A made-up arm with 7 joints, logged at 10 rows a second.
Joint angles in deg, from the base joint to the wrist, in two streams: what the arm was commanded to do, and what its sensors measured. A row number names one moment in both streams.
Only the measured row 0 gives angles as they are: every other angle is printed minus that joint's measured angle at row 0.
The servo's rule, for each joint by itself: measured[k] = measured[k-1] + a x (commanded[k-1-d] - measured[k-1]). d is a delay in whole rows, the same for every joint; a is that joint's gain. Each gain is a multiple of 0.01, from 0.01 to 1. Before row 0 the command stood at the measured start. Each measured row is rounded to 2 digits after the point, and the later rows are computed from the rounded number. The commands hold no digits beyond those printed.
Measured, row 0:
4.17, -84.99, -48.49, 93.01, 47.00, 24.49, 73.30
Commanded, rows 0 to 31:
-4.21, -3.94, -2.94, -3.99, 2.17, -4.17, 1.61
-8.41, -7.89, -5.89, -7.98, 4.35, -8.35, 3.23
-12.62, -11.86, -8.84, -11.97, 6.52, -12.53, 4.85
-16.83, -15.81, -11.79, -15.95, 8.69, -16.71, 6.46
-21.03, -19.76, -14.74, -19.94, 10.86, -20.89, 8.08
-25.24, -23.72, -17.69, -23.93, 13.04, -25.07, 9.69
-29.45, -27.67, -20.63, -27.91, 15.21, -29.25, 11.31
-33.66, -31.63, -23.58, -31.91, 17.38, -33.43, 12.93
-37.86, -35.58, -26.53, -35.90, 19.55, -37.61, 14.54
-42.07, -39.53, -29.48, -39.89, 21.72, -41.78, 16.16
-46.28, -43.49, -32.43, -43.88, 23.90, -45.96, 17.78
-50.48, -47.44, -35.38, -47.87, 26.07, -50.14, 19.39
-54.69, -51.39, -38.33, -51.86, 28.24, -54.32, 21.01
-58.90, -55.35, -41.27, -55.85, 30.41, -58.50, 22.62
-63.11, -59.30, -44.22, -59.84, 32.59, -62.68, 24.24
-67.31, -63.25, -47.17, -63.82, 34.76, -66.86, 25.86
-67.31, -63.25, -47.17, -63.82, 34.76, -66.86, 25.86
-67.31, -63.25, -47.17, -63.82, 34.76, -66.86, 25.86
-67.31, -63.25, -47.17, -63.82, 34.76, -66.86, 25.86
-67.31, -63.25, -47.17, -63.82, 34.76, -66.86, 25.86
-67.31, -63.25, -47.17, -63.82, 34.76, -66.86, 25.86
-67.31, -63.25, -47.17, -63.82, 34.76, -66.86, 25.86
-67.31, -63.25, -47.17, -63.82, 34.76, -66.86, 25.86
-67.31, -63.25, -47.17, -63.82, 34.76, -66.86, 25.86
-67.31, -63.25, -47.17, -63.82, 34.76, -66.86, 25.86
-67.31, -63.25, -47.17, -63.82, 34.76, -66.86, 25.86
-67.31, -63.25, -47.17, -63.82, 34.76, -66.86, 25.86
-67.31, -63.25, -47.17, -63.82, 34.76, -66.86, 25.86
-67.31, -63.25, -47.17, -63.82, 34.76, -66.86, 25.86
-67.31, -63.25, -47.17, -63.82, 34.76, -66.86, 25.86
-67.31, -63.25, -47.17, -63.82, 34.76, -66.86, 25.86
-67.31, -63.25, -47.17, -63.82, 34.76, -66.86, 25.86
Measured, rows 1 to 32:
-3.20, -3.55, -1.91, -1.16, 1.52, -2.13, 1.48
-7.16, -7.46, -4.50, -3.14, 3.50, -5.30, 3.09
-11.31, -11.42, -7.32, -5.70, 5.61, -8.99, 4.71
-15.51, -15.37, -10.23, -8.67, 7.77, -12.93, 6.32
-19.71, -19.32, -13.16, -11.94, 9.93, -16.99, 7.94
-23.91, -23.28, -16.10, -15.42, 12.11, -21.11, 9.55
-28.12, -27.23, -19.04, -19.04, 14.28, -25.26, 11.17
-32.33, -31.19, -21.99, -22.77, 16.45, -29.43, 12.79
-36.53, -35.14, -24.94, -26.58, 18.62, -33.60, 14.40
-40.74, -39.09, -27.89, -30.44, 20.79, -37.77, 16.02
-44.95, -43.05, -30.84, -34.34, 22.97, -41.95, 17.64
-49.15, -47.00, -33.79, -38.26, 25.14, -46.13, 19.25
-53.36, -50.95, -36.74, -42.20, 27.31, -50.31, 20.87
-57.57, -54.91, -39.68, -46.16, 29.48, -54.49, 22.48
-61.78, -58.86, -42.63, -50.13, 31.66, -58.67, 24.10
-65.98, -62.81, -45.58, -54.10, 33.83, -62.85, 25.72
-66.99, -63.21, -46.61, -56.92, 34.48, -64.90, 25.85
-67.23, -63.25, -46.97, -58.92, 34.68, -65.90, 25.86
-67.29, -63.25, -47.10, -60.34, 34.74, -66.39, 25.86
-67.31, -63.25, -47.15, -61.35, 34.75, -66.63, 25.86
-67.31, -63.25, -47.16, -62.07, 34.76, -66.75, 25.86
-67.31, -63.25, -47.17, -62.58, 34.76, -66.81, 25.86
-67.31, -63.25, -47.17, -62.94, 34.76, -66.84, 25.86
-67.31, -63.25, -47.17, -63.20, 34.76, -66.85, 25.86
-67.31, -63.25, -47.17, -63.38, 34.76, -66.86, 25.86
-67.31, -63.25, -47.17, -63.51, 34.76, -66.86, 25.86
-67.31, -63.25, -47.17, -63.60, 34.76, -66.86, 25.86
-67.31, -63.25, -47.17, -63.66, 34.76, -66.86, 25.86
-67.31, -63.25, -47.17, -63.71, 34.76, -66.86, 25.86
-67.31, -63.25, -47.17, -63.74, 34.76, -66.86, 25.86
-67.31, -63.25, -47.17, -63.76, 34.76, -66.86, 25.86
-67.31, -63.25, -47.17, -63.78, 34.76, -66.86, 25.86
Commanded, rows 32 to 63:
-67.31, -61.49, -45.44, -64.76, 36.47, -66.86, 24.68
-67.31, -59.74, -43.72, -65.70, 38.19, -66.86, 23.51
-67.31, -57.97, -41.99, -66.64, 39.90, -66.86, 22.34
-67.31, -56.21, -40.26, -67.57, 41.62, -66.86, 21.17
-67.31, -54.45, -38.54, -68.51, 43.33, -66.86, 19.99
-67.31, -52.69, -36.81, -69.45, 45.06, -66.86, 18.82
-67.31, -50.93, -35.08, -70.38, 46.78, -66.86, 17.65
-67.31, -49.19, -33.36, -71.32, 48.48, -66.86, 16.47
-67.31, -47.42, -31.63, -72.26, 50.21, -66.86, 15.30
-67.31, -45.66, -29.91, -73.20, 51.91, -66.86, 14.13
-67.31, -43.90, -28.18, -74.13, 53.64, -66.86, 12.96
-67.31, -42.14, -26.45, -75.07, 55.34, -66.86, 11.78
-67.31, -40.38, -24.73, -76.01, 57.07, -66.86, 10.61
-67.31, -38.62, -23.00, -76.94, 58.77, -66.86, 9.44
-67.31, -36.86, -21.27, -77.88, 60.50, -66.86, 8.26
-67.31, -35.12, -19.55, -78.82, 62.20, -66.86, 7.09
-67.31, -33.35, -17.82, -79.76, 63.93, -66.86, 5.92
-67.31, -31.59, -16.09, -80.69, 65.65, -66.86, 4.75
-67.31, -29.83, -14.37, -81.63, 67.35, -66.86, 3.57
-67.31, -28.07, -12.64, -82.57, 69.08, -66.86, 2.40
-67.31, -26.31, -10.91, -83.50, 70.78, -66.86, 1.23
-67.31, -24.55, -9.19, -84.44, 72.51, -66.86, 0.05
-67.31, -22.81, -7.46, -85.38, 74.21, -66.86, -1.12
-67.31, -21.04, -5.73, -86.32, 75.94, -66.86, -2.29
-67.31, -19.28, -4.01, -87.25, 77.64, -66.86, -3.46
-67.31, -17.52, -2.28, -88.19, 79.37, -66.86, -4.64
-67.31, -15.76, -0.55, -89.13, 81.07, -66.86, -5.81
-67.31, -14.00, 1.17, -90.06, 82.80, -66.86, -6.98
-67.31, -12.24, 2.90, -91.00, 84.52, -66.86, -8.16
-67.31, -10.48, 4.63, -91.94, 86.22, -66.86, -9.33
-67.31, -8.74, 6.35, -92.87, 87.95, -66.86, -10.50
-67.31, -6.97, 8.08, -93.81, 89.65, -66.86, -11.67
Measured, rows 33 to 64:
-67.31, -61.67, -46.05, -64.06, 35.96, -66.86, 24.77
-67.31, -59.93, -44.54, -64.54, 37.52, -66.86, 23.61
-67.31, -58.17, -42.88, -65.15, 39.19, -66.86, 22.44
-67.31, -56.41, -41.18, -65.85, 40.89, -66.86, 21.27
-67.31, -54.65, -39.46, -66.62, 42.60, -66.86, 20.09
-67.31, -52.89, -37.74, -67.44, 44.32, -66.86, 18.92
-67.31, -51.13, -36.01, -68.29, 46.04, -66.86, 17.75
-67.31, -49.38, -34.29, -69.17, 47.75, -66.86, 16.57
-67.31, -47.62, -32.56, -70.07, 49.47, -66.86, 15.40
-67.31, -45.86, -30.84, -70.98, 51.18, -66.86, 14.23
-67.31, -44.10, -29.11, -71.89, 52.90, -66.86, 13.06
-67.31, -42.34, -27.38, -72.81, 54.61, -66.86, 11.88
-67.31, -40.58, -25.66, -73.74, 56.33, -66.86, 10.71
-67.31, -38.82, -23.93, -74.67, 58.04, -66.86, 9.54
-67.31, -37.06, -22.20, -75.60, 59.76, -66.86, 8.36
-67.31, -35.31, -20.48, -76.53, 61.47, -66.86, 7.19
-67.31, -33.55, -18.75, -77.47, 63.19, -66.86, 6.02
-67.31, -31.79, -17.02, -78.40, 64.91, -66.86, 4.85
-67.31, -30.03, -15.30, -79.34, 66.62, -66.86, 3.67
-67.31, -28.27, -13.57, -80.28, 68.34, -66.86, 2.50
-67.31, -26.51, -11.84, -81.21, 70.05, -66.86, 1.33
-67.31, -24.75, -10.12, -82.15, 71.77, -66.86, 0.15
-67.31, -23.00, -8.39, -83.09, 73.48, -66.86, -1.02
-67.31, -21.24, -6.66, -84.03, 75.20, -66.86, -2.19
-67.31, -19.48, -4.94, -84.96, 76.91, -66.86, -3.36
-67.31, -17.72, -3.21, -85.90, 78.63, -66.86, -4.54
-67.31, -15.96, -1.48, -86.84, 80.34, -66.86, -5.71
-67.31, -14.20, 0.24, -87.77, 82.06, -66.86, -6.88
-67.31, -12.44, 1.97, -88.71, 83.78, -66.86, -8.06
-67.31, -10.68, 3.70, -89.65, 85.49, -66.86, -9.23
-67.31, -8.93, 5.42, -90.58, 87.21, -66.86, -10.40
-67.31, -7.17, 7.15, -91.52, 88.92, -66.86, -11.57

